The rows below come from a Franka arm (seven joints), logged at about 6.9 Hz.
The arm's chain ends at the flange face. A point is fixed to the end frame.
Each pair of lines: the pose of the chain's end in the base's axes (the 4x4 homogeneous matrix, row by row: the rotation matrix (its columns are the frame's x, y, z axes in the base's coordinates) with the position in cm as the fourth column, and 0 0 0 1 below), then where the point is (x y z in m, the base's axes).
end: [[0.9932 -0.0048 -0.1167 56.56], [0.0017 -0.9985 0.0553 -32.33], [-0.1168 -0.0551 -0.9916 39.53], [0 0 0 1]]
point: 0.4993 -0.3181 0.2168
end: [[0.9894 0.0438 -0.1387 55.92], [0.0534 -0.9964 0.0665 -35.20], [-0.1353 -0.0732 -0.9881 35.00], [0 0 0 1]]
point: 0.4892 -0.3471 0.1729
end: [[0.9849 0.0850 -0.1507 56.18], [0.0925 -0.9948 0.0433 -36.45], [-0.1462 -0.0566 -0.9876 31.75], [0 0 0 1]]
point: 0.4900 -0.3656 0.1411
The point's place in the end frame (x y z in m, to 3 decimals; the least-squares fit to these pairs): -0.045 0.005 0.185
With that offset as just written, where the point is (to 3 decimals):
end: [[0.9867 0.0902 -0.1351 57.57], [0.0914 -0.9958 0.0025 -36.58], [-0.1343 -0.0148 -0.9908 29.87], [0 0 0 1]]
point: 0.507 -0.374 0.121
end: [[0.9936 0.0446 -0.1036 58.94], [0.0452 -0.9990 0.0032 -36.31], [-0.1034 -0.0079 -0.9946 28.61], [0 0 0 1]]
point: 0.526 -0.370 0.107
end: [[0.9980 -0.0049 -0.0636 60.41], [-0.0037 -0.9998 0.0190 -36.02], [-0.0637 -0.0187 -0.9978 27.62], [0 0 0 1]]
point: 0.547 -0.362 0.094
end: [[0.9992 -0.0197 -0.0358 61.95], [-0.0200 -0.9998 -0.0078 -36.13], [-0.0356 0.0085 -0.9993 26.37], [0 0 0 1]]
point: 0.568 -0.367 0.080
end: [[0.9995 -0.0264 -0.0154 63.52], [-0.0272 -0.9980 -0.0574 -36.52], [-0.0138 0.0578 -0.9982 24.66], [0 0 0 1]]
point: 0.587 -0.380 0.063
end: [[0.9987 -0.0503 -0.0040 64.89], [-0.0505 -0.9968 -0.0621 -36.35], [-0.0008 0.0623 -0.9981 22.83], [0 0 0 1]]
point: 0.603 -0.378 0.044
